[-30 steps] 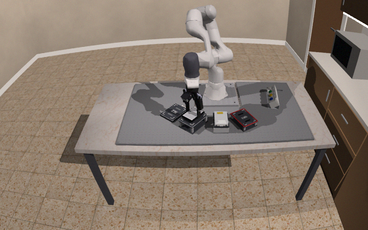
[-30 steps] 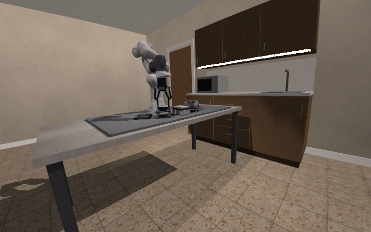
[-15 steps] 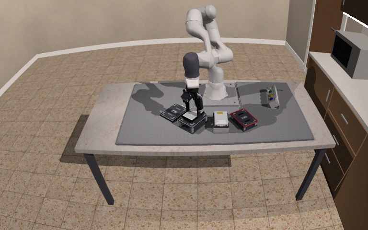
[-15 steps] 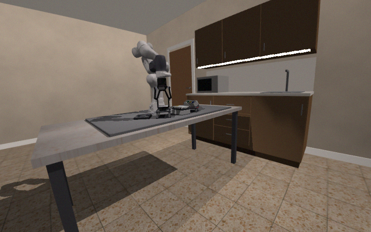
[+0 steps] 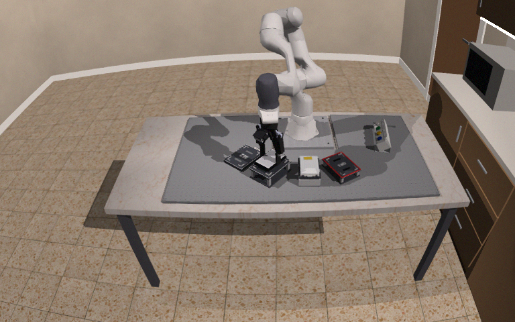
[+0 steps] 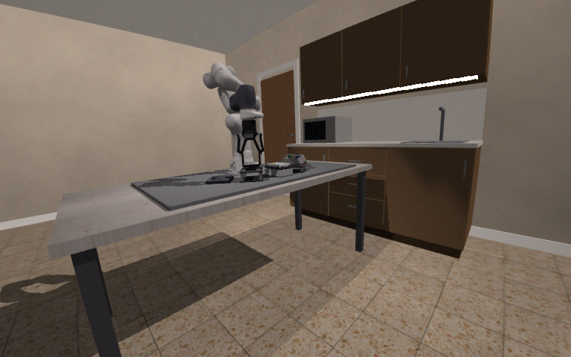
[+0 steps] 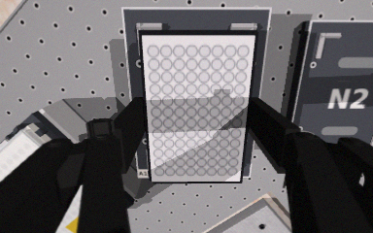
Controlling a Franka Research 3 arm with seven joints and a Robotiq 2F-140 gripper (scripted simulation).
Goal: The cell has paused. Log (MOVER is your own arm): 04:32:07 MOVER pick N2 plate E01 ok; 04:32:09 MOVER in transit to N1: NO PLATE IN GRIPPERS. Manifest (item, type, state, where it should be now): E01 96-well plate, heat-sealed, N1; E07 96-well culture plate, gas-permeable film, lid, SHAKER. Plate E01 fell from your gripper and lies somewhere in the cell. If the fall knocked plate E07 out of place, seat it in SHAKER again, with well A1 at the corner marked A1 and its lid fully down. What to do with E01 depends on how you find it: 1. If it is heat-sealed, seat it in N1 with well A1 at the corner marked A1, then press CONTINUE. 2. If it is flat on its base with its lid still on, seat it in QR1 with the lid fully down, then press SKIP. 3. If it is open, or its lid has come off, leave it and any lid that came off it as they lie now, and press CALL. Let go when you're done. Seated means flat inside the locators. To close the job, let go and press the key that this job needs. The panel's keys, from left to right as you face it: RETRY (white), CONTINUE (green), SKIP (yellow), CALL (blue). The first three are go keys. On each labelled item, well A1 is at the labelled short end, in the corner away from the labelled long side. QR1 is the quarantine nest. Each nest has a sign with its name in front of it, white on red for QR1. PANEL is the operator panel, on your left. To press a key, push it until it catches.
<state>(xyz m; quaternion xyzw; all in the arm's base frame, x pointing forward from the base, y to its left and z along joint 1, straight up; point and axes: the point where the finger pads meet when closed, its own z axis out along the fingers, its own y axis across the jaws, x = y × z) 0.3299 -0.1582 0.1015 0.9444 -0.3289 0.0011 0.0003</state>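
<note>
The plate E01 lies 2 cm below my hand. The rest, counted from my hand: yellow key 25 cm behind, 58 cm to the left, 4 cm below; then blue CALL key 21 cm behind, 57 cm to the left, 4 cm below; then A1 mark 3 cm behind, 9 cm to the left, 5 cm below.
</note>
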